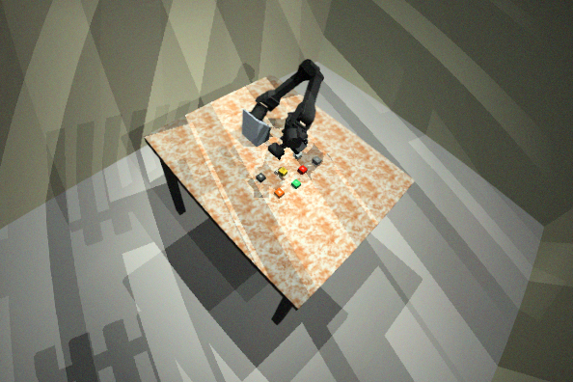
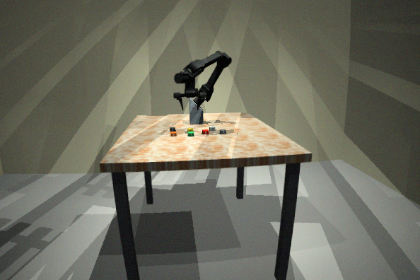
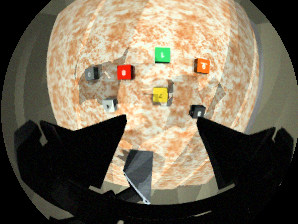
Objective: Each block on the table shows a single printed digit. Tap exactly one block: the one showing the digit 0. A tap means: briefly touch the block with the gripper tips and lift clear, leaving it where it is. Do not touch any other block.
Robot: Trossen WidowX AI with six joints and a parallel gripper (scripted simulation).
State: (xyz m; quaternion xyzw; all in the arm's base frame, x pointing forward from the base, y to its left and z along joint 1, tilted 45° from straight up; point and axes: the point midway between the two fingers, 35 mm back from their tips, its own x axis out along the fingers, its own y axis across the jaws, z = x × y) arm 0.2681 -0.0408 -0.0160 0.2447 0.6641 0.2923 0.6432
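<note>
Right now my gripper tip is 120 mm above the red block, 80 mm to the right of it and 50 mm short of it. Also, from my gripper tip: green block (120 mm below, 90 mm ahead); yellow block (120 mm below, 10 mm ahead); dark grey block (120 mm below, 110 mm to the right, 30 mm behind).
</note>
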